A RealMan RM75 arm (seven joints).
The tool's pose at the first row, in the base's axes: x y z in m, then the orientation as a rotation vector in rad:
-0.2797, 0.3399, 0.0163, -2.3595, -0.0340, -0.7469
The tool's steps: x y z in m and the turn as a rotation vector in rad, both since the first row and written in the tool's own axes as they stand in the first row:
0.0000, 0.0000, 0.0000, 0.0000, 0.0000, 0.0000
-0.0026, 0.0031, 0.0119, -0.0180, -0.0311, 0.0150
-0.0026, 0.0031, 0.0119, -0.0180, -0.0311, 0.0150
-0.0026, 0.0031, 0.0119, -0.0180, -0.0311, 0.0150
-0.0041, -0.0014, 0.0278, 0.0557, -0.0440, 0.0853
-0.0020, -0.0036, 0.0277, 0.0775, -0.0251, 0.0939
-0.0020, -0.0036, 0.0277, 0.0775, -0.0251, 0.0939
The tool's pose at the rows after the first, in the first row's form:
-0.2797, 0.3399, 0.0163, -2.3595, -0.0340, -0.7469
-0.2752, 0.3450, 0.0057, -2.3859, -0.0230, -0.7061
-0.2752, 0.3450, 0.0057, -2.3859, -0.0230, -0.7061
-0.2752, 0.3450, 0.0057, -2.3859, -0.0230, -0.7061
-0.2694, 0.3583, -0.0024, -2.3089, 0.0265, -0.6450
-0.2681, 0.3596, 0.0001, -2.2801, 0.0363, -0.6591
-0.2681, 0.3596, 0.0001, -2.2801, 0.0363, -0.6591

